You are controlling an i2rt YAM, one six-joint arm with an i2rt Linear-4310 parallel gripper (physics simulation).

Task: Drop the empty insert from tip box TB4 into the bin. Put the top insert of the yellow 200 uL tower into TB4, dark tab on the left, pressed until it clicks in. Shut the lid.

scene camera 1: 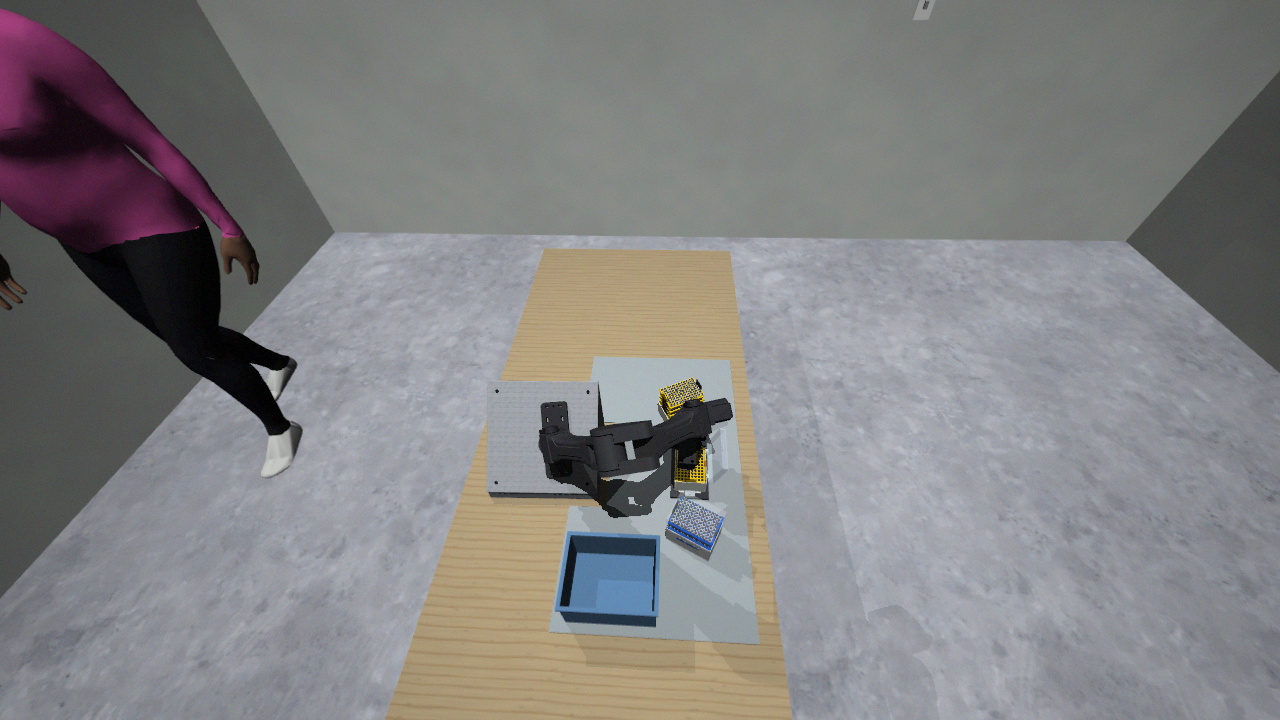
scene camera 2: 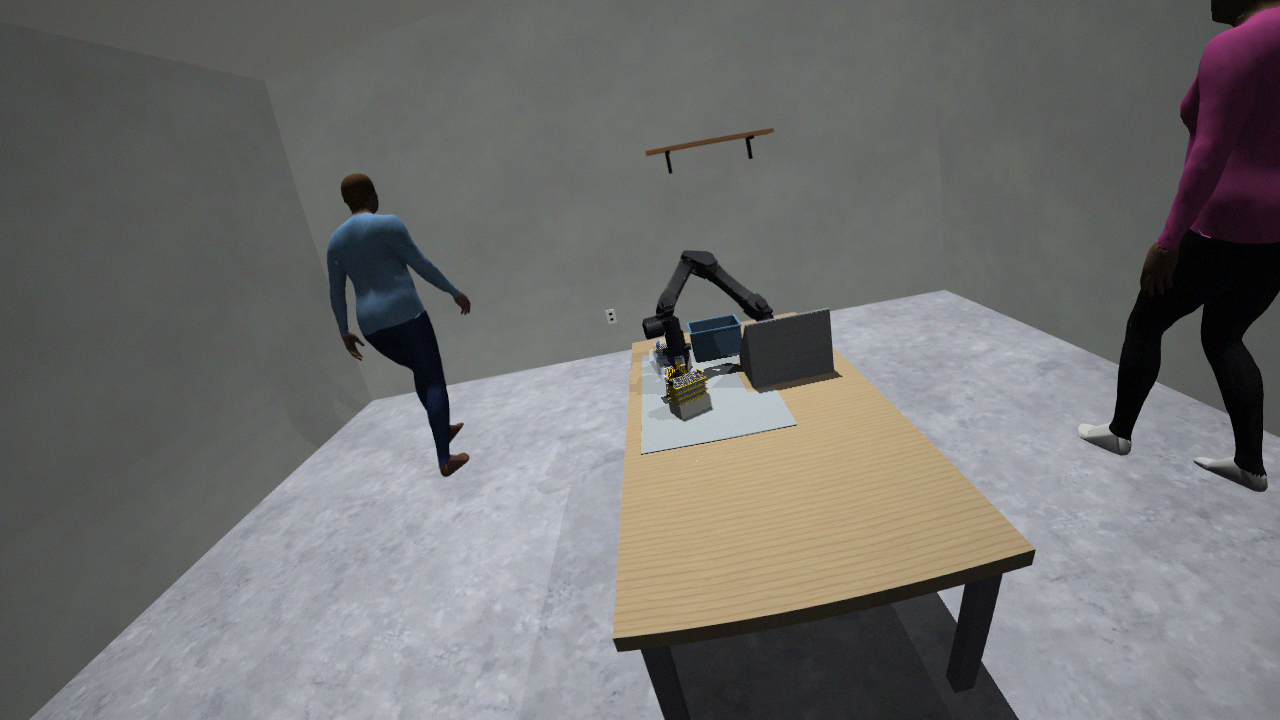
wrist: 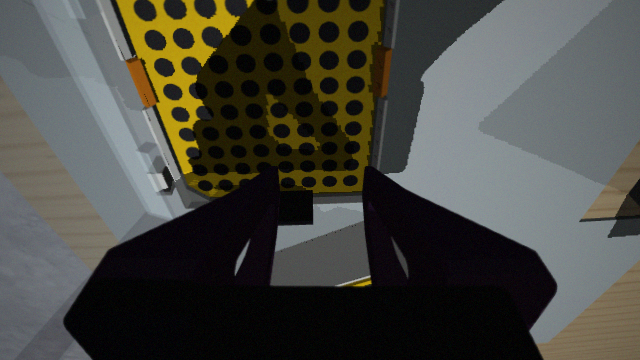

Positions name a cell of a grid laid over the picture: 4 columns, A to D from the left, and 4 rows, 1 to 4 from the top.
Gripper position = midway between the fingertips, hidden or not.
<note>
In view: the gripper (wrist: C2), a clear lid (scene camera 1: C3), a blue bin (scene camera 1: B4) and a grey mat (scene camera 1: C4).
The clear lid is seen too in the wrist view (wrist: A3). The blue bin is seen too in scene camera 2 (scene camera 2: C2). The grey mat shows as well in the wrist view (wrist: D2).
</note>
